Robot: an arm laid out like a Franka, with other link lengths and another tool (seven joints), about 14 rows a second.
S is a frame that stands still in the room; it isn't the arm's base.
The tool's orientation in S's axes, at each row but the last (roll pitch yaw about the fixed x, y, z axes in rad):
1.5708, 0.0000, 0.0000
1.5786, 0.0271, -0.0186
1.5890, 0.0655, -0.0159
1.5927, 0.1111, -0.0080
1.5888, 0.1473, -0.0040
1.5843, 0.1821, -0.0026
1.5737, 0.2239, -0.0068
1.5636, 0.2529, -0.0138
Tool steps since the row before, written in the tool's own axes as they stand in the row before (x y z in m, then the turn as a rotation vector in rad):
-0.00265, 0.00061, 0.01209, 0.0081, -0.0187, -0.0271
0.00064, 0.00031, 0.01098, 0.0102, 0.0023, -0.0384
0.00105, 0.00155, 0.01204, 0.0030, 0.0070, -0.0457
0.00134, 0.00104, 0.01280, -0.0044, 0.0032, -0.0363
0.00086, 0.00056, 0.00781, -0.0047, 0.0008, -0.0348
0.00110, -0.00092, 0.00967, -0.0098, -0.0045, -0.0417
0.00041, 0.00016, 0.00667, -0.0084, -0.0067, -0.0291
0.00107, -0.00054, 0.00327, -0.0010, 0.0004, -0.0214
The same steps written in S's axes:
-0.00265, -0.01209, 0.00061, 0.0081, 0.0271, -0.0187
0.00044, -0.01099, 0.00021, 0.0110, 0.0382, 0.0023
0.00094, -0.01208, 0.00126, 0.0042, 0.0455, 0.0076
0.00131, -0.01283, 0.00061, -0.0036, 0.0363, 0.0045
0.00088, -0.00782, 0.00029, -0.0043, 0.0348, 0.0021
0.00087, -0.00966, -0.00123, -0.0102, 0.0418, -0.0021
0.00039, -0.00667, 0.00005, -0.0095, 0.0292, -0.0046
0.00086, -0.00329, -0.00077, -0.0006, 0.0214, 0.0005

